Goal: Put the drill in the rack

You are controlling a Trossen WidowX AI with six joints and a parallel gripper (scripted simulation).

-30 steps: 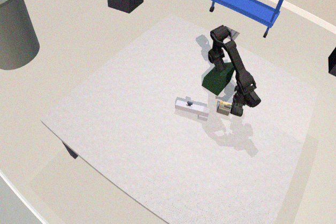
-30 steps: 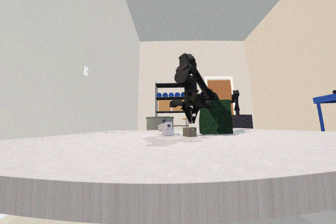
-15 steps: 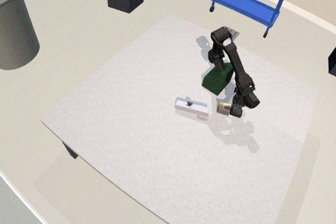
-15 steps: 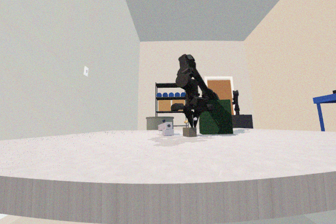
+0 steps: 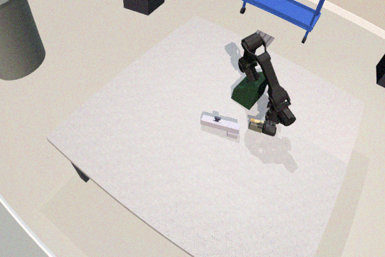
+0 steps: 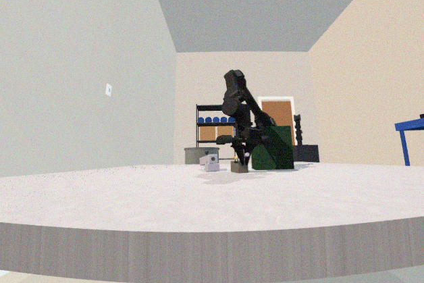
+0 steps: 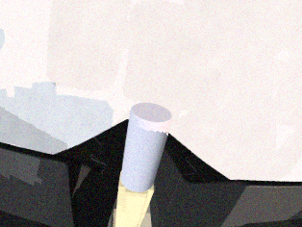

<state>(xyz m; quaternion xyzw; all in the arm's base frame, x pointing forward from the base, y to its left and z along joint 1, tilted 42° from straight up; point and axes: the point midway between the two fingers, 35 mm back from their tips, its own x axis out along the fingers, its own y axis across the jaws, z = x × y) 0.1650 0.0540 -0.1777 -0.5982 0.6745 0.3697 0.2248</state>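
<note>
Right now my gripper tip is 10 mm short of the drill, 40 mm to the left of it and 30 mm below it. From my gripper tip the other things lie so: housing (110 mm ahead, 200 mm to the right, 10 mm above); key (110 mm ahead, 230 mm to the right, 30 mm above); rack (10 mm ahead, 50 mm to the right, 10 mm below).
</note>
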